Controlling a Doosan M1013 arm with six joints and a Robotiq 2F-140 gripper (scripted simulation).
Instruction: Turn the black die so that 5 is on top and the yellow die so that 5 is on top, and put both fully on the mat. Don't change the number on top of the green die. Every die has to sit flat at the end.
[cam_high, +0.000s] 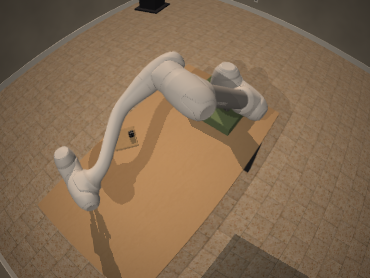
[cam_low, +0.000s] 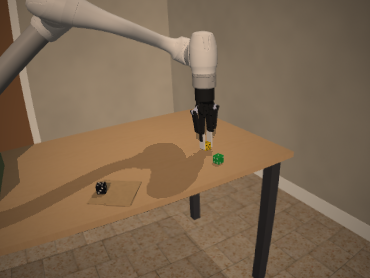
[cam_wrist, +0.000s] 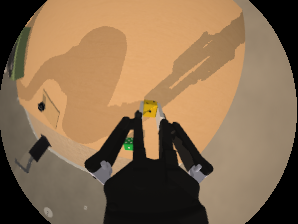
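My hand is 120 mm to the left of the green die, 50 mm past it and 30 mm above it. From my hand the other things lie so: black die: 470 mm behind, 20 mm to the right, 20 mm below; then mat: 430 mm behind, 40 mm to the right, 40 mm below; then yellow die: 30 mm below.
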